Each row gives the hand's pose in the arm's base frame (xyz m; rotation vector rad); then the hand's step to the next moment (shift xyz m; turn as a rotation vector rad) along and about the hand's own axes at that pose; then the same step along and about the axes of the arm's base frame.
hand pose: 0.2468 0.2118 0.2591 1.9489 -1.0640 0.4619
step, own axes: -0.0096 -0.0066 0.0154 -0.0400 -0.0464 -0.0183
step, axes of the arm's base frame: -0.0012 -0.0059 -0.0184 0.0165 0.0482 -0.0387
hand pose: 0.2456 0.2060 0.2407 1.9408 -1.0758 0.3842
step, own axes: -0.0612 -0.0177 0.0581 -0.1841 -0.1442 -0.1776
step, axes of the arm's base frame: -0.0290 -0.0091 -0.0807 0.0323 0.2788 -0.0864
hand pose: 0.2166 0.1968 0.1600 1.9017 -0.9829 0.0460
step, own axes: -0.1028 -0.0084 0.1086 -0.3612 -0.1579 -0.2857
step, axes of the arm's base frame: -0.1027 -0.0183 -0.1075 -0.0397 0.4722 -0.1117
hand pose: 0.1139 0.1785 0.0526 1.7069 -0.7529 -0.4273
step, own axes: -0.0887 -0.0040 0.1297 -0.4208 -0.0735 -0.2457
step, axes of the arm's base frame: -0.1460 -0.0330 -0.0481 -0.1303 0.4728 -0.0480
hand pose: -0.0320 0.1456 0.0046 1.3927 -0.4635 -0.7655
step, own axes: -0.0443 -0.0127 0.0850 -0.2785 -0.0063 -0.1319
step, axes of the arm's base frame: -0.0924 -0.0276 0.0064 -0.0991 0.2915 0.0142
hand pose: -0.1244 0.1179 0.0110 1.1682 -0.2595 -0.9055
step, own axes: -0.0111 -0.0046 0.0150 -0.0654 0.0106 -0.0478
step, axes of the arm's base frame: -0.0184 -0.0026 0.0050 -0.0073 0.0811 0.0070
